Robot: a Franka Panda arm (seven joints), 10 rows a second.
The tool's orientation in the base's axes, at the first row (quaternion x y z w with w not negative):
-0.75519, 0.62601, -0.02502, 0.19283
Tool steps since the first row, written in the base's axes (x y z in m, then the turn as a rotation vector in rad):
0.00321, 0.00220, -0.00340, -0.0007, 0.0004, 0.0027
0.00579, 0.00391, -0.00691, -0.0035, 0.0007, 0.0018
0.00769, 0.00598, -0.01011, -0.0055, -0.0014, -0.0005
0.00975, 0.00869, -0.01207, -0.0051, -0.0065, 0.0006
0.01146, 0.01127, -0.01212, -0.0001, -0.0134, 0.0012
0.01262, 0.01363, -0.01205, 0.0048, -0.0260, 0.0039
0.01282, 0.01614, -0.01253, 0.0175, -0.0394, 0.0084
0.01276, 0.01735, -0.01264, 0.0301, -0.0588, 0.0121
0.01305, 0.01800, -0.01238, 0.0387, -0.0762, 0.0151
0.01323, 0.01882, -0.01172, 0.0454, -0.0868, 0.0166
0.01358, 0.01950, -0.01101, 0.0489, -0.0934, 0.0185
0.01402, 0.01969, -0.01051, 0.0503, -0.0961, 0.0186
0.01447, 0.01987, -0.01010, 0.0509, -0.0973, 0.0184
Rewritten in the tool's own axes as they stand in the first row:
-0.00072, -0.00222, 0.00461, -0.0011, -0.0003, -0.0026
-0.00108, -0.00374, 0.00902, -0.0018, 0.0026, -0.0025
-0.00200, -0.00478, 0.01305, 0.0003, 0.0055, -0.0014
-0.00375, -0.00646, 0.01614, 0.0050, 0.0055, -0.0037
-0.00583, -0.00841, 0.01733, 0.0125, 0.0016, -0.0046
-0.00785, -0.00986, 0.01821, 0.0251, -0.0021, -0.0090
-0.01011, -0.01025, 0.01936, 0.0397, -0.0135, -0.0131
-0.01125, -0.01033, 0.01976, 0.0602, -0.0237, -0.0181
-0.01187, -0.01077, 0.01977, 0.0780, -0.0303, -0.0230
-0.01275, -0.01127, 0.01942, 0.0893, -0.0355, -0.0252
-0.01346, -0.01192, 0.01904, 0.0960, -0.0385, -0.0277
-0.01365, -0.01252, 0.01875, 0.0988, -0.0394, -0.0281
-0.01381, -0.01310, 0.01854, 0.1001, -0.0398, -0.0281

